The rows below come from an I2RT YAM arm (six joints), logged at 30 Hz.
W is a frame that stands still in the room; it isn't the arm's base.
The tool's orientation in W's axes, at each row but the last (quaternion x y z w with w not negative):
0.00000, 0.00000, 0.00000, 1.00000
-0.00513, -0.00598, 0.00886, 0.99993
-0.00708, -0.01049, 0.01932, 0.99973
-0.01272, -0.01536, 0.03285, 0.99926
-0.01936, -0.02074, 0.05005, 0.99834
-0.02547, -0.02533, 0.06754, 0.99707
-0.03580, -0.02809, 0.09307, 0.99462
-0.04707, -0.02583, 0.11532, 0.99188
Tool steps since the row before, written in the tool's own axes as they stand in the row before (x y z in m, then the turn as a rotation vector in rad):
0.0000, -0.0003, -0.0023, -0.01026, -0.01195, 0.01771
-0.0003, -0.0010, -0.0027, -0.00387, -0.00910, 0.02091
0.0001, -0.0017, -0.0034, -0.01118, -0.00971, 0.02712
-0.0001, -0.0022, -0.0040, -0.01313, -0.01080, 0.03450
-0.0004, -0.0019, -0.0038, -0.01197, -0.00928, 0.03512
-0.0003, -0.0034, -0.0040, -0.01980, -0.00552, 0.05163
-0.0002, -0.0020, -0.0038, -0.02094, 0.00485, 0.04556
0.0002, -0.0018, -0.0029, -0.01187, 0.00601, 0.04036
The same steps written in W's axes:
0.0000, -0.0003, -0.0023, -0.01026, -0.01195, 0.01771
-0.0002, -0.0010, -0.0027, -0.00396, -0.00895, 0.02096
0.0002, -0.0017, -0.0034, -0.01137, -0.00976, 0.02702
0.0002, -0.0023, -0.0039, -0.01348, -0.01080, 0.03437
0.0000, -0.0021, -0.0037, -0.01250, -0.00915, 0.03497
0.0004, -0.0036, -0.0038, -0.02164, -0.00571, 0.05086
0.0004, -0.0022, -0.0036, -0.02428, 0.00384, 0.04397
0.0008, -0.0020, -0.0027, -0.01540, 0.00661, 0.03905

